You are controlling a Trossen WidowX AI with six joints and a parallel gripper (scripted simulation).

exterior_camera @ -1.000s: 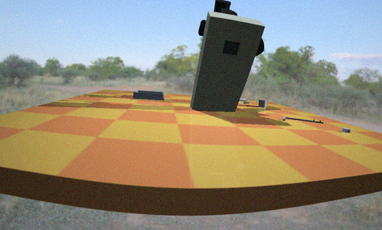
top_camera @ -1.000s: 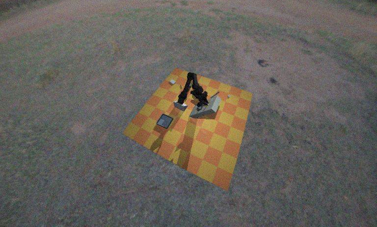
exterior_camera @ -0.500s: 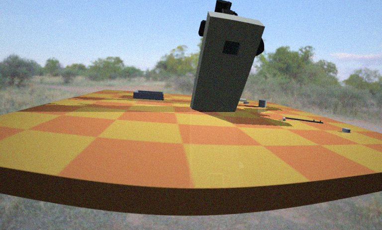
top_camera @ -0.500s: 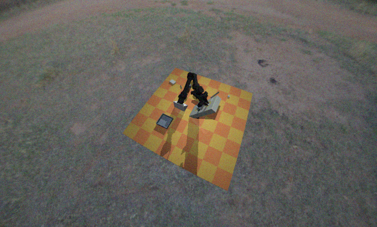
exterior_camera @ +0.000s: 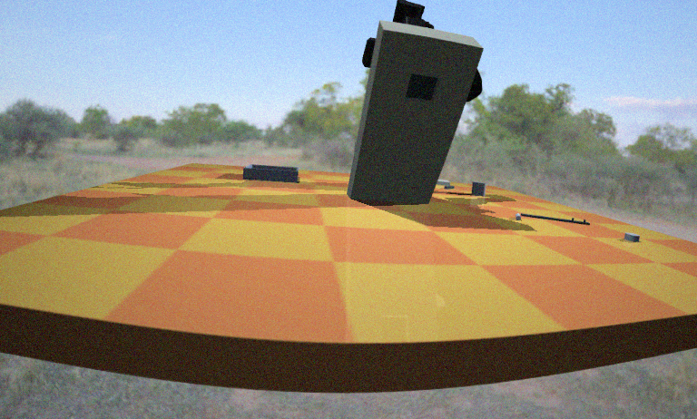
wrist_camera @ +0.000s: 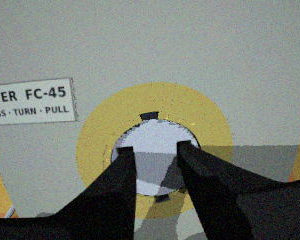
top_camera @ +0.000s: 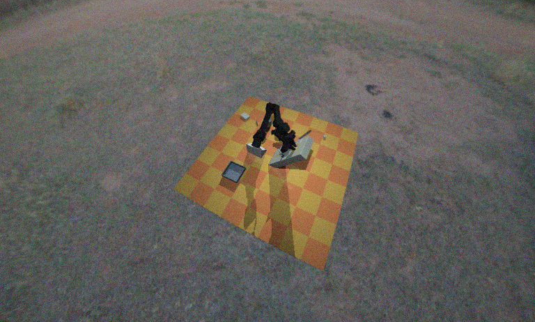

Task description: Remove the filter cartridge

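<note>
Now: gripper tip 1 cm short of the round filter cartridge and 1 cm above it. The rest, counted from my gripper tip: pale box: 69 cm behind, 30 cm to the left, 25 cm below; then grey service panel: 8 cm below, 4 cm behind; then tray: 41 cm behind, 31 cm to the right, 25 cm below.
</note>
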